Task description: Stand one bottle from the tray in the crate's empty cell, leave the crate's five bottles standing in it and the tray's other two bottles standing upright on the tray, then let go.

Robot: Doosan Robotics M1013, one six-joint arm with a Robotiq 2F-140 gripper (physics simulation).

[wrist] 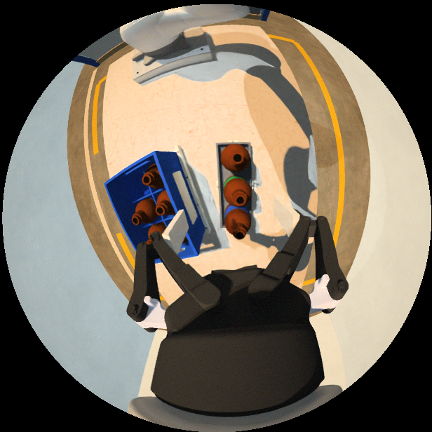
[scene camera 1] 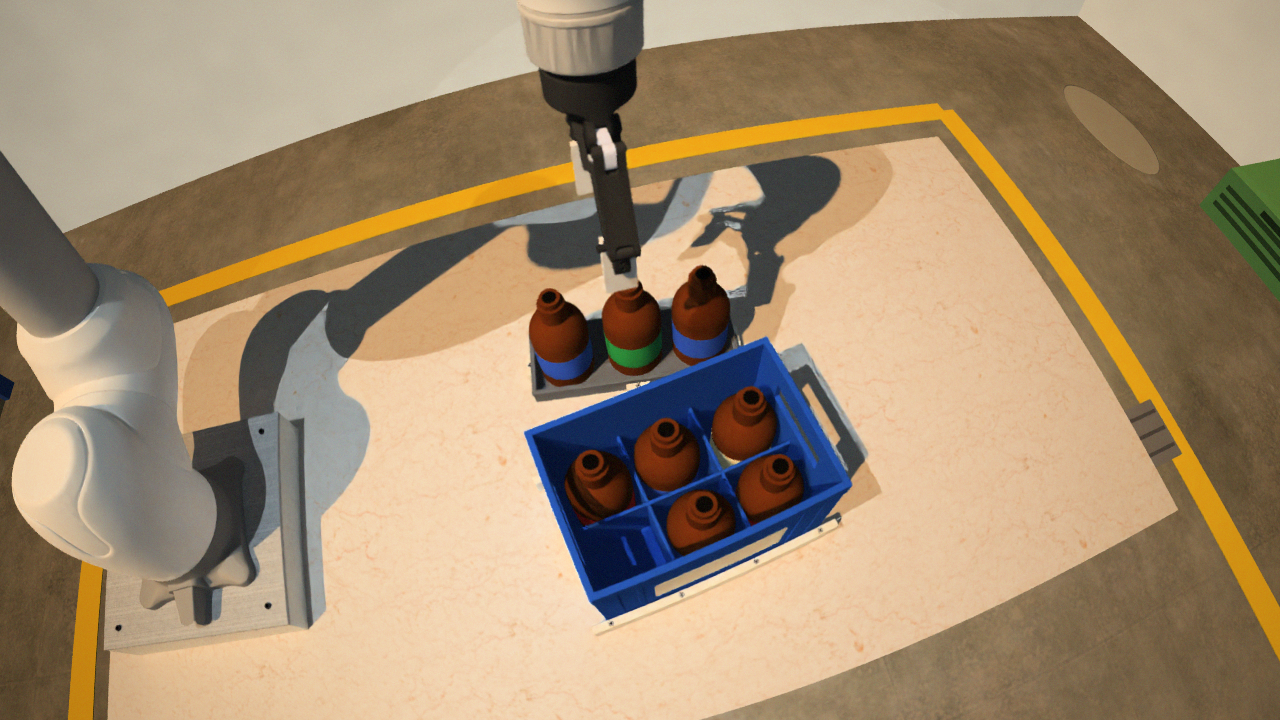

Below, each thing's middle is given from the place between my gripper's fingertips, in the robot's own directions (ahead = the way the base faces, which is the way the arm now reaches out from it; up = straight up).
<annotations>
My gripper is now 19 cm above the green-banded brown bottle [scene camera 1: 631, 318], 2 cm to the right of it and 2 cm short of it. From my hand the other things lie so: pale strip [scene camera 1: 620, 621] 31 cm to the right, 26 cm below, 1 cm ahead.
</annotations>
